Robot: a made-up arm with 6 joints. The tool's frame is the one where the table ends. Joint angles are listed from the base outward.
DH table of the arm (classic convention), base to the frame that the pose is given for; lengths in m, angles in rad. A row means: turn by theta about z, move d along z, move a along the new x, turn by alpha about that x. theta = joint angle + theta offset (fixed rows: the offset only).
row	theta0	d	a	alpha
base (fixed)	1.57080	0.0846	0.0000	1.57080
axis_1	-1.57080	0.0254	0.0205	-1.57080
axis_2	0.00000	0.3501	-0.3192	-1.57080
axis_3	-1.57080	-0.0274	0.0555	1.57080
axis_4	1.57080	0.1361	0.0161	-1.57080
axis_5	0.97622	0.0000	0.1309	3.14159
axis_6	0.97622	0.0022	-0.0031	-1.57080
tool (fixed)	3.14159	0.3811	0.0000	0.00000
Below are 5 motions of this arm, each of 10 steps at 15 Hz.
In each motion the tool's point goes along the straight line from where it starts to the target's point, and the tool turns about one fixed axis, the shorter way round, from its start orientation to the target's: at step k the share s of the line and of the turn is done. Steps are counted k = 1, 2, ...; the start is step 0. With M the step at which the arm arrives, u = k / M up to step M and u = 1 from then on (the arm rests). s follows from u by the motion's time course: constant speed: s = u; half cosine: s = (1 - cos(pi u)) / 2; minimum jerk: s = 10 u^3 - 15 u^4 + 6 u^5.
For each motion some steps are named. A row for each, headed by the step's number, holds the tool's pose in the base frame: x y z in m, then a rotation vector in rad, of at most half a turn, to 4 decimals.
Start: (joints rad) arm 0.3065 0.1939 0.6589 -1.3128 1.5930 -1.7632
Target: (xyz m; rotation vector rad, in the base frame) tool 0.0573 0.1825 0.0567 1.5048 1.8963 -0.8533
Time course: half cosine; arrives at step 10
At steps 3, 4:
3: 0.1111 0.0685 0.1769 1.5599 2.2298 -0.7575
4: 0.1017 0.0886 0.1558 1.5519 2.1709 -0.7764

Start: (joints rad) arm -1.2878 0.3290 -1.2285 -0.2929 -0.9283 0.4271
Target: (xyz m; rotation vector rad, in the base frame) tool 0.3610 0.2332 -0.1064 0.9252 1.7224 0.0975
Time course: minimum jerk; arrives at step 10
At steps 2, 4, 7, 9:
2: 0.3791 0.2902 0.0055 0.3849 1.4253 -0.5297
4: 0.3741 0.2745 -0.0253 0.5347 1.5218 -0.3671
7: 0.3641 0.2431 -0.0870 0.8326 1.6819 -0.0184
9: 0.3612 0.2337 -0.1054 0.9204 1.7204 0.0913

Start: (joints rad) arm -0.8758 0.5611 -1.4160 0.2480 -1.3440 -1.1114
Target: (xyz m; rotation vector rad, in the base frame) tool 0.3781 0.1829 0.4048 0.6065 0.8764 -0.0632
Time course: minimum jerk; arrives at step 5
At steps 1, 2, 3, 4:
1: 0.2562 0.1644 0.4638 0.5800 0.4193 -0.2038
2: 0.2898 0.1695 0.4476 0.5894 0.5454 -0.1663
3: 0.3370 0.1767 0.4247 0.5999 0.7226 -0.1119
4: 0.3706 0.1818 0.4084 0.6055 0.8484 -0.0722

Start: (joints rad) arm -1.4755 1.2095 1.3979 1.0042 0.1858 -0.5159
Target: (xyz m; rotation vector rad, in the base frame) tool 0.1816 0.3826 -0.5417 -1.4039 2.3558 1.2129
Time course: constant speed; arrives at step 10
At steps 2, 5, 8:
2: 0.4473 0.3750 -0.5096 -1.0953 2.0972 0.6002
5: 0.3477 0.3779 -0.5217 -1.2130 2.2077 0.8182
8: 0.2480 0.3807 -0.5337 -1.3285 2.3025 1.0500

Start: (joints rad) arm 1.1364 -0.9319 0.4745 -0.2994 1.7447 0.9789
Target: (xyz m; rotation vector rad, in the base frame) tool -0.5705 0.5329 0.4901 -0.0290 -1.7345 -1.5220
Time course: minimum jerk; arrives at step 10
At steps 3, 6, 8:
3: -0.5306 0.1239 0.6938 0.2738 -1.3170 -1.2831
6: -0.5554 0.3778 0.5674 0.0927 -1.5774 -1.4354
8: -0.5677 0.5046 0.5042 -0.0061 -1.7060 -1.5066

